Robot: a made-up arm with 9 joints. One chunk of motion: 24 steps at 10 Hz.
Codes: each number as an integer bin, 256 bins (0 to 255) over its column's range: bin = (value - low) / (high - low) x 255, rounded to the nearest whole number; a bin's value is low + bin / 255 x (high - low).
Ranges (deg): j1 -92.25..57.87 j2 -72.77..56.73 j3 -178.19..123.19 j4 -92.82..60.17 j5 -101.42..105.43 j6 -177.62..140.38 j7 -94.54..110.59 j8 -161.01..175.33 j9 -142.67..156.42
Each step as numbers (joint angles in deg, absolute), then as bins.
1 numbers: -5.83 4.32 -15.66 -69.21 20.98 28.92 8.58 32.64 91.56
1 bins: 147 152 138 39 151 166 128 147 200
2 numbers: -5.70 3.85 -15.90 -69.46 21.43 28.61 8.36 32.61 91.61
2 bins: 147 151 137 39 151 165 128 147 200
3 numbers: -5.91 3.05 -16.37 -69.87 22.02 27.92 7.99 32.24 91.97
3 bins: 147 149 137 38 152 165 127 147 200
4 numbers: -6.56 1.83 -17.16 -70.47 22.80 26.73 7.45 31.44 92.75
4 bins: 146 147 136 37 153 164 127 146 201
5 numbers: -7.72 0.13 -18.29 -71.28 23.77 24.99 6.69 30.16 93.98
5 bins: 144 144 135 36 154 162 126 145 202
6 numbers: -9.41 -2.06 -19.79 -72.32 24.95 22.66 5.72 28.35 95.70
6 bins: 141 139 134 34 156 161 125 144 203
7 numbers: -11.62 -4.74 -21.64 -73.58 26.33 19.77 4.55 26.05 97.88
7 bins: 137 134 132 32 157 158 123 142 205
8 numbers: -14.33 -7.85 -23.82 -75.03 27.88 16.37 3.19 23.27 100.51
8 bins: 132 128 131 30 159 156 121 140 207
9 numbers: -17.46 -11.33 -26.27 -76.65 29.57 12.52 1.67 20.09 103.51
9 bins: 127 121 129 27 161 152 120 137 210
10 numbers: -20.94 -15.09 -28.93 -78.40 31.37 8.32 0.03 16.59 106.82
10 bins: 121 114 126 24 164 149 118 135 213
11 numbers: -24.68 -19.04 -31.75 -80.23 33.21 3.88 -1.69 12.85 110.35
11 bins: 115 106 124 21 166 146 115 132 216
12 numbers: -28.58 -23.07 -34.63 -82.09 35.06 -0.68 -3.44 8.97 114.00
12 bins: 108 98 121 18 168 142 113 129 219
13 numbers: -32.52 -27.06 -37.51 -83.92 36.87 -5.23 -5.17 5.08 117.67
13 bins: 101 90 119 15 170 138 111 126 222
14 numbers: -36.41 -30.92 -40.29 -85.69 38.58 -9.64 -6.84 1.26 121.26
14 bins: 95 82 117 12 173 135 109 123 225
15 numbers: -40.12 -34.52 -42.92 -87.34 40.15 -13.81 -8.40 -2.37 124.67
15 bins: 89 75 114 9 175 131 107 120 228
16 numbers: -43.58 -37.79 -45.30 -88.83 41.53 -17.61 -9.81 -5.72 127.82
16 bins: 83 69 112 7 176 128 105 118 231
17 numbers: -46.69 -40.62 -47.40 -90.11 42.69 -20.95 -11.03 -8.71 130.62
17 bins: 77 63 111 5 178 126 104 115 233
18 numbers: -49.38 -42.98 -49.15 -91.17 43.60 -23.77 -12.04 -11.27 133.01
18 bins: 73 59 109 3 179 123 103 114 235
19 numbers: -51.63 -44.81 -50.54 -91.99 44.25 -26.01 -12.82 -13.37 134.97
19 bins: 69 55 108 1 180 122 102 112 237
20 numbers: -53.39 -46.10 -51.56 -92.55 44.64 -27.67 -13.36 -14.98 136.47
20 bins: 66 53 107 0 180 120 101 111 238
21 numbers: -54.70 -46.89 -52.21 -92.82 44.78 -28.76 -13.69 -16.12 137.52
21 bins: 64 51 107 0 180 119 101 110 239
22 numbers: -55.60 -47.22 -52.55 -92.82 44.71 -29.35 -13.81 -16.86 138.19
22 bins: 62 50 106 0 180 119 100 109 239
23 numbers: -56.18 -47.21 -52.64 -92.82 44.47 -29.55 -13.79 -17.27 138.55
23 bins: 61 50 106 0 180 119 100 109 240
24 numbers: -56.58 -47.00 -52.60 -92.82 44.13 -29.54 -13.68 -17.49 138.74
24 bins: 61 51 106 0 179 119 101 109 240
